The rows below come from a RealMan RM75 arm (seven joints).
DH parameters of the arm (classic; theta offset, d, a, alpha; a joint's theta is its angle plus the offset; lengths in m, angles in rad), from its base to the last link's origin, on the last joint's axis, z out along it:
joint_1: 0 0.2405 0 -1.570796
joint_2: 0 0 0 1.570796
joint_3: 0 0.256 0 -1.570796
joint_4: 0 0 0 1.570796
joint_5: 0 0.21 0 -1.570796
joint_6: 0 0 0 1.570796
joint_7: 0 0.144 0 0
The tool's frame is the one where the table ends.
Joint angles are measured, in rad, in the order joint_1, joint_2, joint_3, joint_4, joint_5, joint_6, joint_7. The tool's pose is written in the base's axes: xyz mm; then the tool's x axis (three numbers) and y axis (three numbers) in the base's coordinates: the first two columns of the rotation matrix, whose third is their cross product. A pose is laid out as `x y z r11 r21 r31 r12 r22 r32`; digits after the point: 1 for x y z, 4 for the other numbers.
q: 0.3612, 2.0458, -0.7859, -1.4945, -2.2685, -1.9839, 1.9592
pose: 244.7 278.7 107.2 0.8576 -0.5101 -0.0661 -0.5117 -0.8333 -0.2091
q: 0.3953, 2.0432, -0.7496, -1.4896, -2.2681, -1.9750, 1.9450
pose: 239.2 288.1 113.4 0.8712 -0.4825 -0.0910 -0.4895 -0.8395 -0.2356
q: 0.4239, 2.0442, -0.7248, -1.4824, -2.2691, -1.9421, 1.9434
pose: 234.5 299.0 117.2 0.8768 -0.4654 -0.1208 -0.4801 -0.8340 -0.2720
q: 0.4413, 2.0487, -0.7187, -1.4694, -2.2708, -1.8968, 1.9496
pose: 231.8 308.6 116.9 0.8753 -0.4607 -0.1469 -0.4832 -0.8220 -0.3013
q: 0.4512, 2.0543, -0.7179, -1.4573, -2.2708, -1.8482, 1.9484
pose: 230.6 316.9 115.9 0.8754 -0.4527 -0.1697 -0.4833 -0.8107 -0.3305
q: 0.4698, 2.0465, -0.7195, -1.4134, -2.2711, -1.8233, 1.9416
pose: 231.3 324.0 113.2 0.8731 -0.4537 -0.1786 -0.4876 -0.8100 -0.3257
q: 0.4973, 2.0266, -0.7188, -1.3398, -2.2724, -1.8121, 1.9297
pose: 234.1 331.1 109.8 0.8675 -0.4636 -0.1803 -0.4974 -0.8145 -0.2987
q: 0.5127, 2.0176, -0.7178, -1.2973, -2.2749, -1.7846, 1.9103
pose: 236.2 337.5 108.1 0.8694 -0.4585 -0.1843 -0.4940 -0.8150 -0.3028
